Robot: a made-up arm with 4 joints.
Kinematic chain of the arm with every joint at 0, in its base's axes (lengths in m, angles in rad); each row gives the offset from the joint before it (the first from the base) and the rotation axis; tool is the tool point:
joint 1: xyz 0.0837 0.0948 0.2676 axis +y
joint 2: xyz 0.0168 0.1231 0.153 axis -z
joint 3: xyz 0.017 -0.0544 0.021 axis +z
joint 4: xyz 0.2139 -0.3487 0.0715 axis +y
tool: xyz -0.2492 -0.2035 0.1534
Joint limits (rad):
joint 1: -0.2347..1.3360
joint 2: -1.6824..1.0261
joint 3: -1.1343..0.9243
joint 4: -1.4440..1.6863
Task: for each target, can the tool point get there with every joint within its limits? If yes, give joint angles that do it. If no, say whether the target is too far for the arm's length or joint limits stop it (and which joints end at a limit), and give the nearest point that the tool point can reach.
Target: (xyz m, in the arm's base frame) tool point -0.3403 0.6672 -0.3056
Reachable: no: joint limits stop it (at a limit: joint 1, joint 2, joint 3, joint 4) | nearest point -0.4035 0.4571 0.1693 | short by 0.523 m
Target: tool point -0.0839 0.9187 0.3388
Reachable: no: joint limits stop it (at a limit: joint 1, joint 2, joint 3, joint 4) | nearest point -0.0165 0.9173 0.7324 | short by 0.399 m
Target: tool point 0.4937 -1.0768 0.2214
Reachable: no: too far | nearest point 0.5662 -0.5147 0.2939 | short by 0.571 m
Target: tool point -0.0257 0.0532 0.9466
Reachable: yes | joints 0.7450 0.5893 -0.7498 0.1083
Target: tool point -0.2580 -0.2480 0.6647
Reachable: yes | joints -0.0223 -0.0413 -0.7138 0.0233
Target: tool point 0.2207 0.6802 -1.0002
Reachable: no: too far | nearest point 0.2379 0.4298 -0.3010 | short by 0.743 m
